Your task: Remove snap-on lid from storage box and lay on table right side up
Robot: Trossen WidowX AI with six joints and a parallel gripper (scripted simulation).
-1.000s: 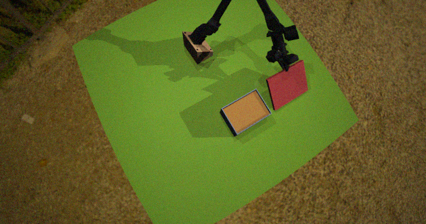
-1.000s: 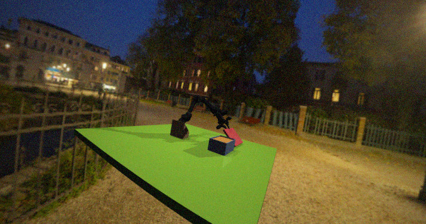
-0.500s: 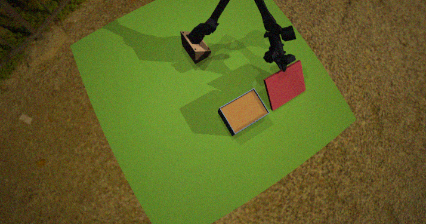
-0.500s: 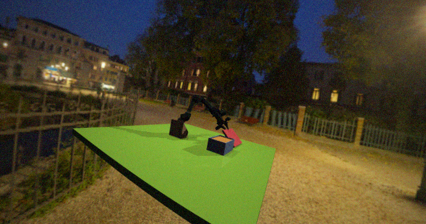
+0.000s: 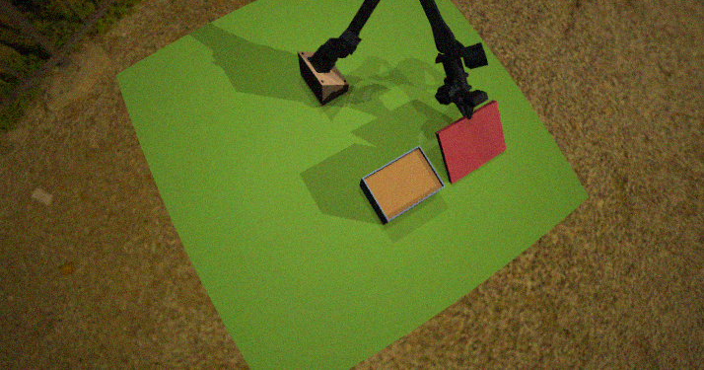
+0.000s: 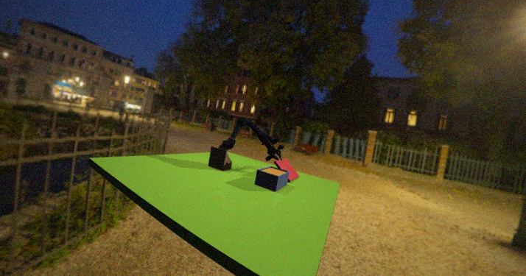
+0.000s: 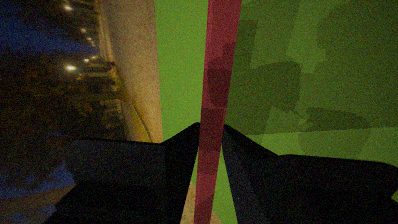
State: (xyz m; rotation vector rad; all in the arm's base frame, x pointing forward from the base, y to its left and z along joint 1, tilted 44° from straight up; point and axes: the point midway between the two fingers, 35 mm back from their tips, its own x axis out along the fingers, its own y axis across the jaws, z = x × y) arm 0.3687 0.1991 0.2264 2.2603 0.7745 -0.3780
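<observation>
Right now my gripper tip is 70 mm short of the red lid and 50 mm above it. The rest, counted from my gripper tip: storage box (50 mm ahead, 280 mm to the right, 70 mm below).
</observation>
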